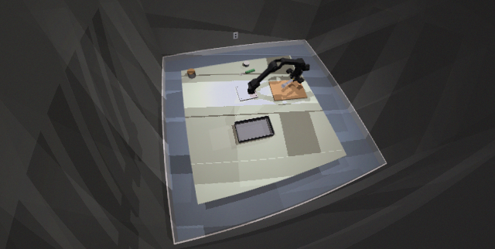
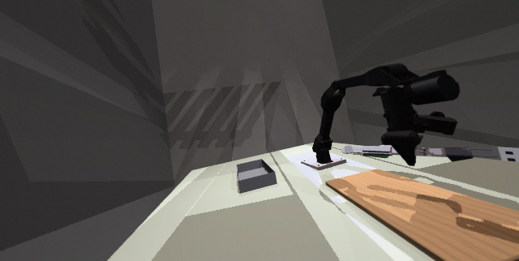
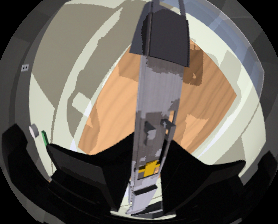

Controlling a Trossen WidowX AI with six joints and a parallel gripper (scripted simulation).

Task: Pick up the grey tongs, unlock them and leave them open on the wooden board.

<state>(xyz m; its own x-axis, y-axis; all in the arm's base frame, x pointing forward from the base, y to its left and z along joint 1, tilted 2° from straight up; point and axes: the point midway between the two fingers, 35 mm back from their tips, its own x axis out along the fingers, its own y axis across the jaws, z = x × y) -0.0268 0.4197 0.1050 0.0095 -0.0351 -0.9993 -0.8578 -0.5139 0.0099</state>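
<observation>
Now: the wooden board 10 cm below my gripper tip, 3 cm to the right of it and 3 cm ahead of it. Round my gripper tip: small white disc: 40 cm to the right, 36 cm behind, 9 cm below; roasting tin: 46 cm to the right, 43 cm ahead, 8 cm below.
</observation>
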